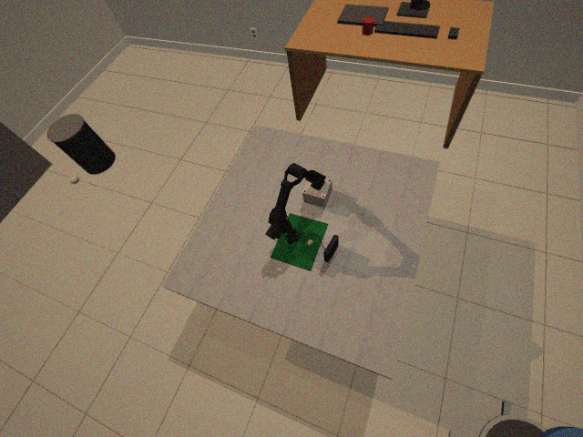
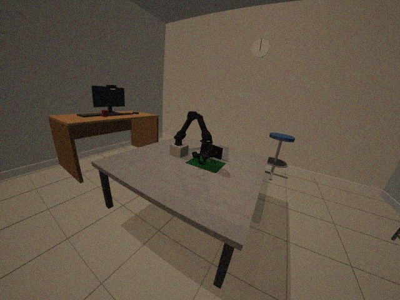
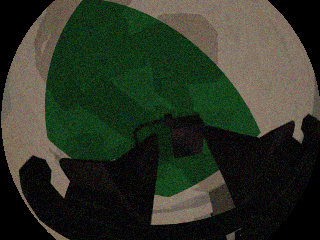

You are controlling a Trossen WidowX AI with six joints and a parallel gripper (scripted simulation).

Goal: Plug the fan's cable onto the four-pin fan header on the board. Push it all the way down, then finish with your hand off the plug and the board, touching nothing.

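The dark fan plug is 1 cm behind my gripper tip and 1 cm below it. From my gripper tip the other things lie so: green board 1 cm ahead, 6 cm to the left, 4 cm below; black fan 1 cm behind, 24 cm to the left, 4 cm above; pale four-pin header 1 cm behind, 12 cm to the left, 2 cm below.
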